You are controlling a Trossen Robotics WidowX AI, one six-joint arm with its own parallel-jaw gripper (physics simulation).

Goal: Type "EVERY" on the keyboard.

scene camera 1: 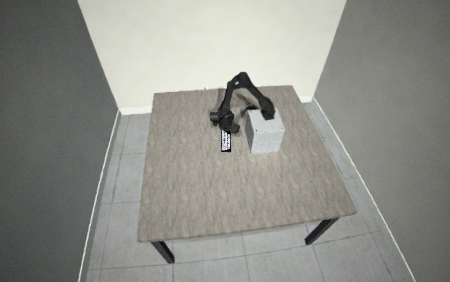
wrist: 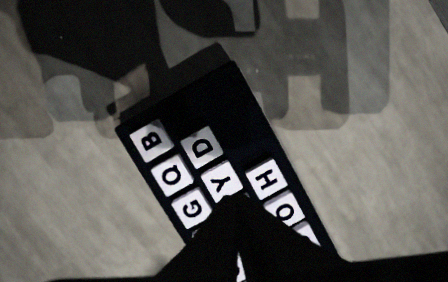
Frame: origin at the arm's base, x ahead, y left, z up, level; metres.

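Where they show: gripper, fingertip midpoint: (scene camera 1: 226, 131) (wrist: 234, 205); arm's base, origin of the base link: (scene camera 1: 268, 116).
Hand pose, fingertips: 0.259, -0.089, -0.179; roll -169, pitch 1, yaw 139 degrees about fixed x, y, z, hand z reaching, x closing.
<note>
Things, the pixels of their top centre, and the offset from my fingertips, as dx, dy, dz. Level surfaces: height alone.
- black keyboard, middle of its top: (wrist: 272, 268) (scene camera 1: 226, 139) +0.015, +0.048, -0.028
- Y key, middle of its top: (wrist: 222, 182) +0.002, -0.004, -0.028
- D key, middle of its top: (wrist: 201, 147) -0.003, -0.023, -0.028
- G key, middle of its top: (wrist: 192, 209) +0.022, -0.004, -0.028
- H key, middle of its top: (wrist: 266, 179) -0.015, +0.010, -0.028
- O key, middle of its top: (wrist: 285, 212) -0.010, +0.029, -0.028
- wooden table, its level: dz -0.044
The black keyboard (scene camera 1: 226, 142) (wrist: 210, 95) with white letter keys lies on the table and runs diagonally through the wrist view. My gripper (scene camera 1: 235, 129) (wrist: 234, 205) is shut and empty, pointing down over it. In the wrist view its dark tips overlap the lower right corner of the Y key (wrist: 221, 181). I cannot tell whether they touch it. The D key (wrist: 202, 147) lies above Y, the G key (wrist: 192, 209) to its left, and the H key (wrist: 266, 180) and the O key (wrist: 285, 211) to its right. The fingers hide the keys below; E, V and R do not show in the wrist view.
The arm's base stands on a light grey block (scene camera 1: 266, 139) to the right of the keyboard. The wooden table (scene camera 1: 240, 195) extends in front of both. A pale wall (scene camera 1: 215, 45) rises behind the table. Shadows of the arm fall across the table.
</note>
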